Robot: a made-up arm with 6 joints. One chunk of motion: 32 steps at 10 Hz.
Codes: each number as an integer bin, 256 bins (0 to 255) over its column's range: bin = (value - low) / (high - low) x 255, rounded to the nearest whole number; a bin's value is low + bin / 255 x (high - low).
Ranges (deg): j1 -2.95..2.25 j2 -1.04..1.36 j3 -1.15..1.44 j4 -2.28..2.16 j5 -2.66..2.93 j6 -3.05..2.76
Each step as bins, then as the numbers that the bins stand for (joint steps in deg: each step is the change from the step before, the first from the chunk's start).
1 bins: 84 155 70 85 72 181
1 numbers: -1.237 0.419 -0.439 -0.800 -1.082 1.074
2 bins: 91 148 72 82 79 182
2 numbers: -1.094 0.353 -0.419 -0.852 -0.928 1.097
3 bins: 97 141 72 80 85 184
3 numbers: -0.972 0.287 -0.419 -0.887 -0.797 1.142
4 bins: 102 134 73 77 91 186
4 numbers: -0.870 0.221 -0.409 -0.939 -0.665 1.188
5 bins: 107 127 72 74 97 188
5 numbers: -0.768 0.155 -0.419 -0.992 -0.534 1.233
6 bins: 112 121 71 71 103 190
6 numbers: -0.666 0.099 -0.429 -1.044 -0.402 1.279
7 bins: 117 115 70 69 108 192
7 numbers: -0.564 0.042 -0.439 -1.079 -0.292 1.325
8 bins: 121 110 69 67 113 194
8 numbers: -0.483 -0.005 -0.449 -1.113 -0.183 1.370
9 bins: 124 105 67 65 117 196
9 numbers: -0.421 -0.052 -0.469 -1.148 -0.095 1.416
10 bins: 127 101 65 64 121 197
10 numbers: -0.360 -0.089 -0.490 -1.166 -0.007 1.439
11 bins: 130 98 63 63 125 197
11 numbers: -0.299 -0.118 -0.510 -1.183 0.080 1.439
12 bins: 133 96 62 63 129 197
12 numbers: -0.238 -0.136 -0.520 -1.183 0.168 1.439
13 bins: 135 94 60 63 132 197
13 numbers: -0.197 -0.155 -0.541 -1.183 0.234 1.439
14 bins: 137 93 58 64 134 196
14 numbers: -0.156 -0.165 -0.561 -1.166 0.277 1.416
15 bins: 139 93 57 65 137 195
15 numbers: -0.115 -0.165 -0.571 -1.148 0.343 1.393
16 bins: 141 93 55 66 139 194
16 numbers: -0.075 -0.165 -0.591 -1.131 0.387 1.370
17 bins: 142 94 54 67 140 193
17 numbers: -0.054 -0.155 -0.602 -1.113 0.409 1.347
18 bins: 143 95 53 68 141 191
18 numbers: -0.034 -0.146 -0.612 -1.096 0.431 1.302
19 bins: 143 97 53 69 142 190
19 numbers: -0.034 -0.127 -0.612 -1.079 0.453 1.279
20 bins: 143 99 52 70 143 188
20 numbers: -0.034 -0.108 -0.622 -1.061 0.475 1.233
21 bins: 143 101 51 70 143 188
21 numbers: -0.034 -0.089 -0.632 -1.061 0.475 1.233
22 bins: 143 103 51 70 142 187
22 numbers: -0.034 -0.071 -0.632 -1.061 0.453 1.211
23 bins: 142 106 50 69 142 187
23 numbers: -0.054 -0.042 -0.642 -1.079 0.453 1.211
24 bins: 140 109 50 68 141 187
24 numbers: -0.095 -0.014 -0.642 -1.096 0.431 1.211
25 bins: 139 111 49 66 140 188
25 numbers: -0.115 0.005 -0.652 -1.131 0.409 1.233
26 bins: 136 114 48 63 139 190
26 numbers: -0.177 0.033 -0.662 -1.183 0.387 1.279
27 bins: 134 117 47 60 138 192
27 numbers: -0.217 0.061 -0.673 -1.235 0.365 1.325
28 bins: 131 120 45 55 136 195
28 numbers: -0.279 0.089 -0.693 -1.322 0.321 1.393
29 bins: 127 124 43 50 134 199
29 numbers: -0.360 0.127 -0.713 -1.409 0.277 1.484
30 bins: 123 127 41 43 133 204
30 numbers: -0.442 0.155 -0.734 -1.531 0.256 1.598
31 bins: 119 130 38 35 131 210
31 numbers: -0.523 0.184 -0.764 -1.671 0.212 1.735
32 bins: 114 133 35 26 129 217
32 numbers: -0.625 0.212 -0.795 -1.827 0.168 1.894
